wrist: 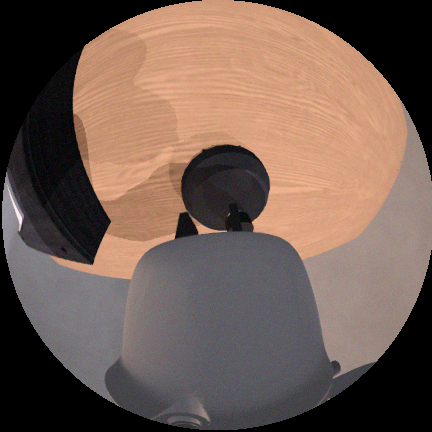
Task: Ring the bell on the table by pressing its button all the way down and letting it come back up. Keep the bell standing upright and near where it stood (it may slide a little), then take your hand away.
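Frame: origin at the arm's base, x right, y ahead, z up, level; centimetres.
Seen in the pictures: hand at its tool point: [211,231].
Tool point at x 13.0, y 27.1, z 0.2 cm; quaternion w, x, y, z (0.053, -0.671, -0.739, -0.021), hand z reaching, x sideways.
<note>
Offsets run from my tool point to a thing's top centre. Level surfaces: height alone.
The bell @[dx +1.4, dy +1.8, dz -0.7 cm] [220,182] is a dark, round, glossy dome standing upright on the wooden table, near the middle of the wrist view. Its small dark button @[dx +1.4, dy +1.8, dz -0.7 cm] [247,221] shows at the dome's lower edge, partly hidden behind my right finger. My gripper [209,211] is open, with its two black fingers apart and no object held between them. The right fingertip overlaps the button and the lower part of the dome; the left finger is beside the bell, to its lower left. Whether the fingertip touches the button cannot be told.
A large black curved object [55,150] stands at the left side of the view. The light wooden table @[dz -6.8 cm] [300,100] has shadows on its left part, and its edge curves around at the right and bottom. The grey gripper housing fills the lower middle.
</note>
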